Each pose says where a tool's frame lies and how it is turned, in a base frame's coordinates. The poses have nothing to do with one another.
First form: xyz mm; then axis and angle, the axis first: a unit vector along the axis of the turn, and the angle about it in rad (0 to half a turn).
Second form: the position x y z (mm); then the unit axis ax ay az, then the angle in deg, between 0 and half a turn. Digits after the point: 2 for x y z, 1 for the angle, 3 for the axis.
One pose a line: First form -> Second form
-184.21 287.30 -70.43 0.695 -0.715 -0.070 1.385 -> -184.21 287.30 -70.43 0.695 -0.715 -0.070 79.4
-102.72 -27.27 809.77 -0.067 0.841 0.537 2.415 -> -102.72 -27.27 809.77 -0.067 0.841 0.537 138.4
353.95 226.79 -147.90 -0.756 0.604 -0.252 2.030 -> 353.95 226.79 -147.90 -0.756 0.604 -0.252 116.3
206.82 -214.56 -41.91 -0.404 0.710 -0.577 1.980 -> 206.82 -214.56 -41.91 -0.404 0.710 -0.577 113.4
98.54 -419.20 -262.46 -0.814 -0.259 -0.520 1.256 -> 98.54 -419.20 -262.46 -0.814 -0.259 -0.520 72.0
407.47 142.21 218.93 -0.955 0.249 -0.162 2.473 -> 407.47 142.21 218.93 -0.955 0.249 -0.162 141.7
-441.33 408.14 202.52 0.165 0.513 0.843 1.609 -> -441.33 408.14 202.52 0.165 0.513 0.843 92.2
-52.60 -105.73 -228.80 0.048 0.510 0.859 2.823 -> -52.60 -105.73 -228.80 0.048 0.510 0.859 161.7
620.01 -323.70 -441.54 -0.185 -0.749 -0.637 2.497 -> 620.01 -323.70 -441.54 -0.185 -0.749 -0.637 143.1
